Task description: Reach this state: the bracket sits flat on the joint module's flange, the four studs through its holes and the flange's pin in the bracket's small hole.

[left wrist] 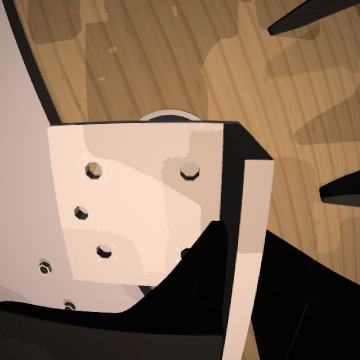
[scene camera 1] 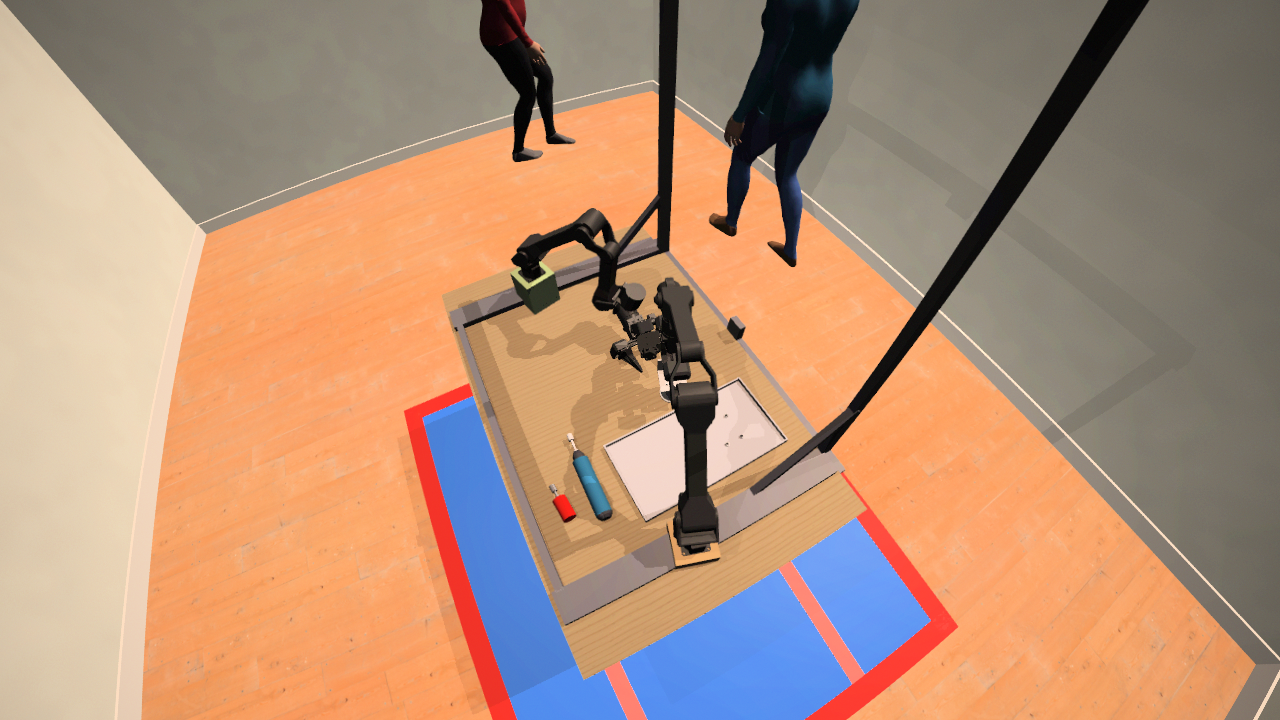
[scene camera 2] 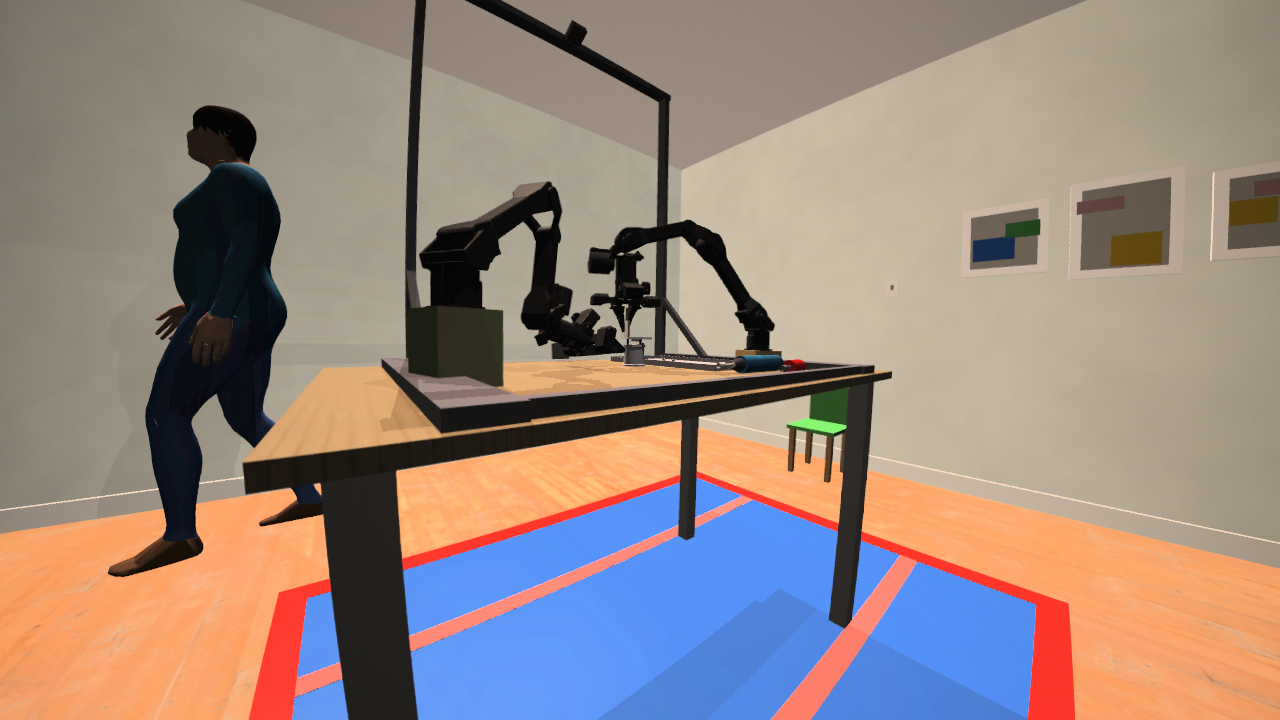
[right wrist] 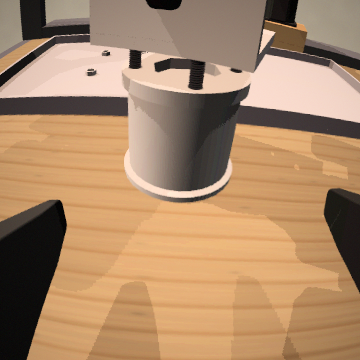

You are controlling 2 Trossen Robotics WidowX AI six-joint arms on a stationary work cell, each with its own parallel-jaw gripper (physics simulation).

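Seen in the pictures: left gripper, fingertip midpoint: (left wrist: 230, 232) (scene camera 2: 625, 332) (right wrist: 168, 7); right gripper, fingertip midpoint: (left wrist: 300, 119) (scene camera 1: 656, 365) (scene camera 2: 613, 351) (right wrist: 198, 208); left arm's base, origin of the base link: (scene camera 1: 693, 539) (scene camera 2: 758, 350) (right wrist: 277, 20); right arm's base, origin of the base link: (scene camera 1: 532, 272).
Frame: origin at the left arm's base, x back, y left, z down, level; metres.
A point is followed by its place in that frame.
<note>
The pale L-shaped bracket (scene camera 2: 637, 339) @(y -0.019, x -0.402, z -0.027 m) (left wrist: 135, 200) @(y -0.028, x -0.399, z -0.034 m) (right wrist: 175, 30) @(y -0.032, x -0.436, z -0.038 m) is above the joint module (scene camera 2: 634, 354) @(y -0.008, x -0.415, z 0.013 m) (right wrist: 180, 135) @(y -0.027, x -0.433, z 0.008 m), its upright plate facing the right gripper. Bare threaded studs (right wrist: 196, 75) @(y -0.024, x -0.431, z -0.020 m) show in the gap between bracket and flange in the right wrist view. The bracket's small hole (left wrist: 81, 212) @(y -0.035, x -0.374, z -0.029 m) shows no pin in the left wrist view; the flange is mostly hidden beneath. My left gripper (scene camera 2: 628, 317) @(y -0.036, x -0.433, z -0.046 m) (left wrist: 230, 232) @(y -0.036, x -0.433, z -0.046 m) is shut on the bracket's upright plate, one finger on each side. My right gripper (right wrist: 198, 208) @(y -0.007, x -0.474, z 0.006 m) is open and empty, low in front of the module.
A white tray (scene camera 1: 657, 483) @(y 0.051, x -0.157, z 0.042 m) with several small nuts (scene camera 1: 740, 436) @(y -0.183, x -0.240, z 0.038 m) (left wrist: 44, 267) @(y -0.117, x -0.298, z 0.037 m) (right wrist: 90, 72) @(y -0.160, x -0.310, z 0.039 m) lies beside the module. A blue driver (scene camera 1: 590, 483) @(y 0.209, x -0.172, z 0.006 m) and a red-handled tool (scene camera 1: 563, 507) @(y 0.279, x -0.126, z 0.012 m) lie at its left in scene camera 1. The two arms' wrists are close together.
</note>
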